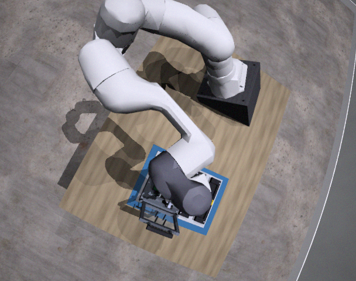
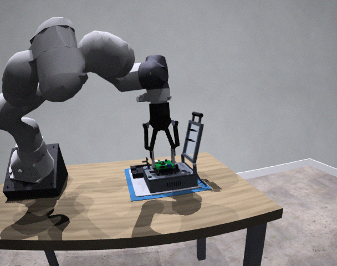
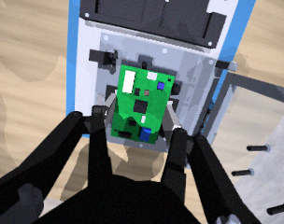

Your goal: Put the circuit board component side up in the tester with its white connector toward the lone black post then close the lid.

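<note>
The green circuit board is 2 cm below my hand. From my hand the other things lie so: tester lid: 13 cm ahead, 8 cm above; tester: 4 cm to the left, 3 cm ahead, 1 cm above.
</note>
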